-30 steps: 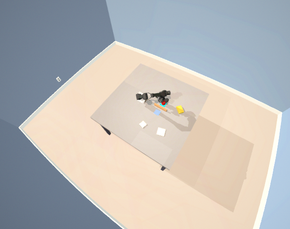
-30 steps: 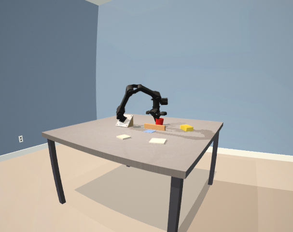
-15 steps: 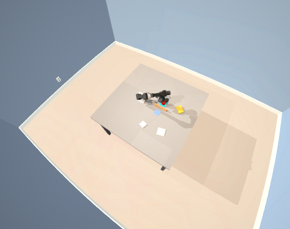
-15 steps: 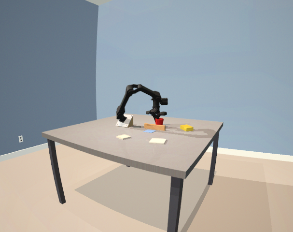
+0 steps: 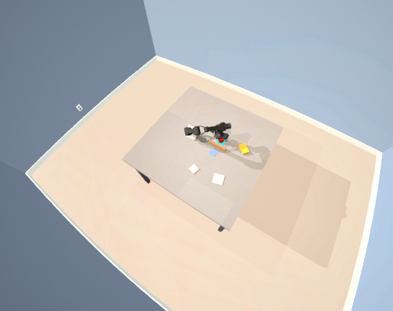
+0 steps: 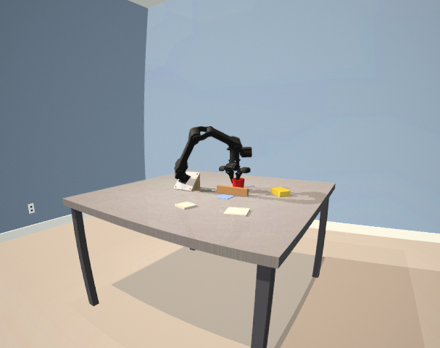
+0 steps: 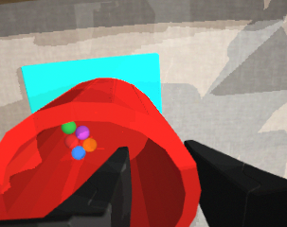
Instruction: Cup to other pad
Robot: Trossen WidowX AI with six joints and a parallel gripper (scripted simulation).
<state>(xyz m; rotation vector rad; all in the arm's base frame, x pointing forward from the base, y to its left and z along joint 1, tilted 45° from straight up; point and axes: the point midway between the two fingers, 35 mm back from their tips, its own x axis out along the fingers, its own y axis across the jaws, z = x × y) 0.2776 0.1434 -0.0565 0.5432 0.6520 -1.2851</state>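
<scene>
Now: gripper tip 30 mm short of the red cup. Also, from my gripper tip: cyan pad (30 mm ahead, 50 mm below); pale blue pad (50 mm ahead, 160 mm to the right, 50 mm below); orange wooden bar (40 mm ahead, 80 mm to the right, 30 mm below).
</scene>
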